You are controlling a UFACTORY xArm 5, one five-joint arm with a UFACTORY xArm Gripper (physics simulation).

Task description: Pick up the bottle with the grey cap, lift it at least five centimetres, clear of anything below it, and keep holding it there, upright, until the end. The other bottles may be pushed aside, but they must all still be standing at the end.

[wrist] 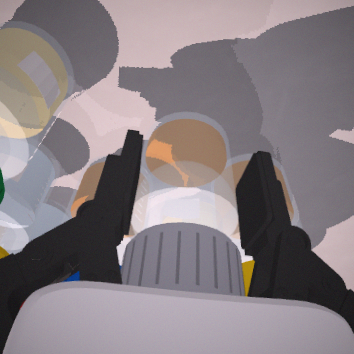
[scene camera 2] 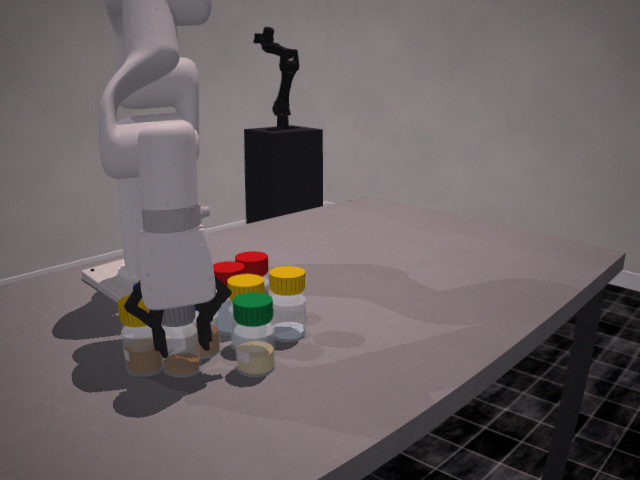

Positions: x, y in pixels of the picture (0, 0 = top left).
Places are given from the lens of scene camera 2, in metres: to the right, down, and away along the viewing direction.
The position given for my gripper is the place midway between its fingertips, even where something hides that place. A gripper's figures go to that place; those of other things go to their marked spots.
my gripper (scene camera 2: 183, 350): -0.18, 0.15, 0.79
green-capped bottle (scene camera 2: 254, 334): -0.09, 0.12, 0.79
